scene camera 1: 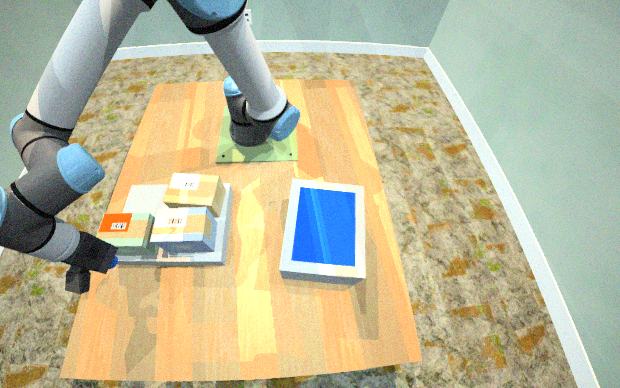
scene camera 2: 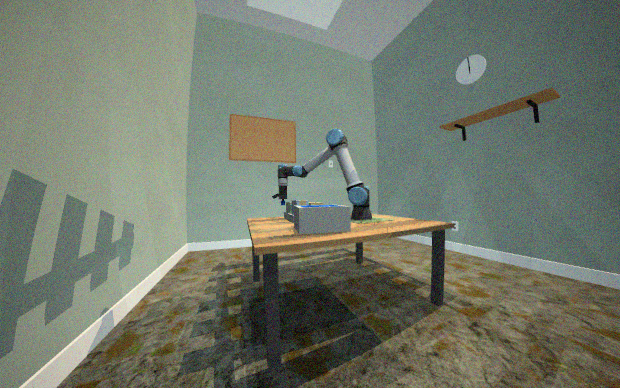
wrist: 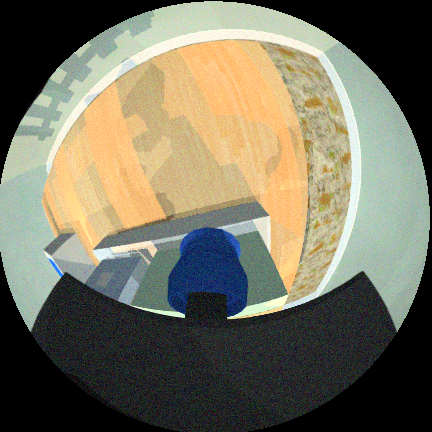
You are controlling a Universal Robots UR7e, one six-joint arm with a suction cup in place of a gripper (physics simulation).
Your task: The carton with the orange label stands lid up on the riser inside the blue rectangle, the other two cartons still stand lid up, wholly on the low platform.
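Places are measured from the arm's base along level axes (x back, y left, z down), in metres.
Pixels of known places: hand, its tool point: (scene camera 2: 283,205) (wrist: 209,253); arm's base, origin of its link: (scene camera 1: 250,131) (scene camera 2: 361,218).
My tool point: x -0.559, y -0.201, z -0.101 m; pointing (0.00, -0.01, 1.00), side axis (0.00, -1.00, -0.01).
Note:
For each thing: its top centre in the pictures, then the offset to it from my tool point. Level surfaces: height alone.
- carton with the orange label, centre of its top: (wrist: 210,326) (scene camera 1: 121,229) dz -0.021, dx +0.081, dy +0.005 m
- low platform, centre of its top: (wrist: 177,292) (scene camera 1: 170,219) dz +0.060, dx +0.154, dy +0.074 m
- tan carton, centre of its top: (scene camera 1: 191,188) dz -0.020, dx +0.224, dy +0.143 m
- bluish carton, centre of its top: (wrist: 109,318) (scene camera 1: 178,224) (scene camera 2: 299,200) dz -0.037, dx +0.115, dy +0.159 m
- riser, centre of its top: (scene camera 1: 325,224) (wrist: 66,281) (scene camera 2: 320,206) dz -0.012, dx +0.182, dy +0.511 m
- blue rectangle, centre of its top: (scene camera 1: 325,224) dz -0.012, dx +0.182, dy +0.511 m
- wooden table, height of its surface: dz +0.108 m
The carton with the orange label (scene camera 1: 139,229) (wrist: 260,270) stands lid up at the front left of the low platform (scene camera 1: 226,250) (wrist: 150,235). A tan carton (scene camera 1: 192,196) stands behind, and a bluish carton (scene camera 1: 187,244) (wrist: 112,274) beside it at the right; both are lid up on the platform. The riser (scene camera 1: 320,272) (scene camera 2: 322,220) (wrist: 75,255) carries the blue rectangle (scene camera 1: 327,225) with no carton inside. My suction cup (scene camera 1: 115,262) (scene camera 2: 283,203) (wrist: 210,235) is empty, near lid height, in front of the orange-labelled carton's front side, with a gap that is hard to judge.
The wooden table (scene camera 1: 255,320) (scene camera 2: 350,237) carries everything. The green base plate (scene camera 1: 280,152) under the arm lies behind the platform and riser. The tan and bluish cartons stand close together. A shelf (scene camera 2: 500,109) and a board (scene camera 2: 262,138) hang on the walls.

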